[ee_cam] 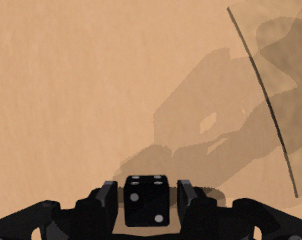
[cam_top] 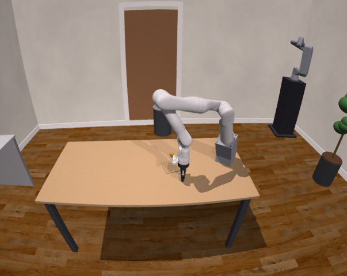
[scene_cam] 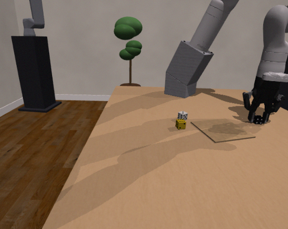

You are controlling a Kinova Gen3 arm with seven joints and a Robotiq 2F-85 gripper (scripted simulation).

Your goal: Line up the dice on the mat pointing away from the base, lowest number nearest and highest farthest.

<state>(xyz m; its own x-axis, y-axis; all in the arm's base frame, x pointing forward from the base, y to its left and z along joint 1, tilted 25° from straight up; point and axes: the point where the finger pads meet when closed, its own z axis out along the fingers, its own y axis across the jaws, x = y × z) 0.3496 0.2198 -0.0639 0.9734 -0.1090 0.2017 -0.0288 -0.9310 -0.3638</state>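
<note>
Now: hand 10 mm above the black die. Round my hand: white die (10 mm ahead, 260 mm to the right, 10 mm below); then yellow die (80 mm ahead, 280 mm to the right, 10 mm below); then tan mat (80 mm ahead, 150 mm to the right, 20 mm below).
</note>
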